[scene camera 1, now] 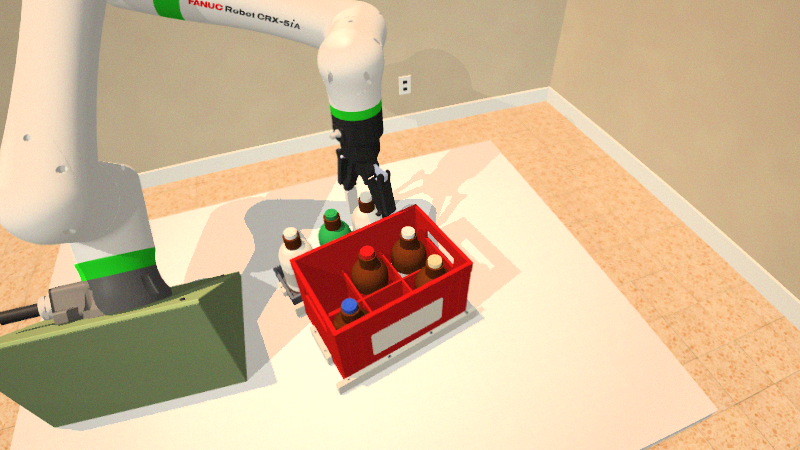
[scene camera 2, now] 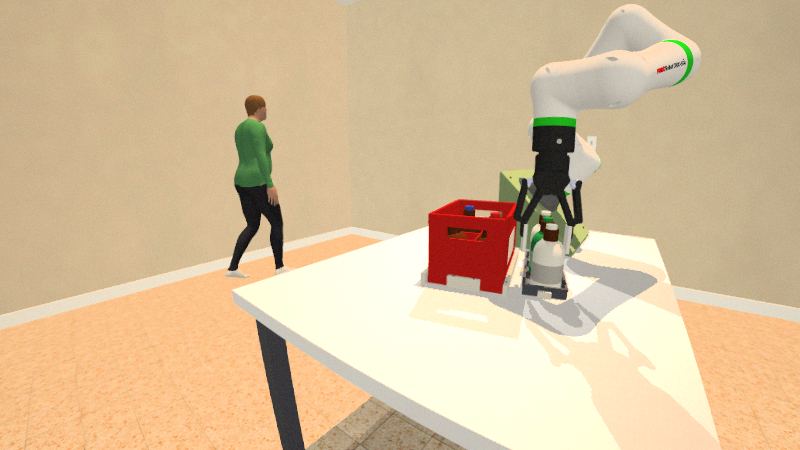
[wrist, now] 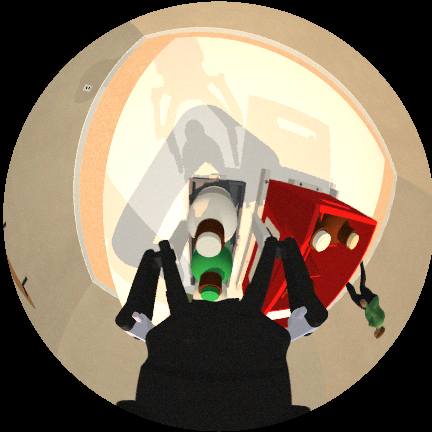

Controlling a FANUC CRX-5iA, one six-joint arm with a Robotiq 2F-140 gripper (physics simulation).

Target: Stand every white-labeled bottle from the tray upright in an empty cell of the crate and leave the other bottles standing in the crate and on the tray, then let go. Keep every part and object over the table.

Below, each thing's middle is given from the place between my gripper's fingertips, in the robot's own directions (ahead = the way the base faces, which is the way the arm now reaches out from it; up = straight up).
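Labels:
The green bottle (wrist: pixel 211 271) is 8 cm behind my hand and sits 1 cm below it. There's a red-capped bottle (scene camera 1: pixel 369 273) too, and that's 14 cm to the right of my hand, 6 cm behind it and 1 cm below it. The cream-capped bottle (wrist: pixel 338 227) is 21 cm to the right of my hand and 4 cm ahead of it, again 1 cm below, while the white-labeled bottle (scene camera 1: pixel 408 254) is 13 cm to the right of my hand, 3 cm ahead of it and 1 cm below it.

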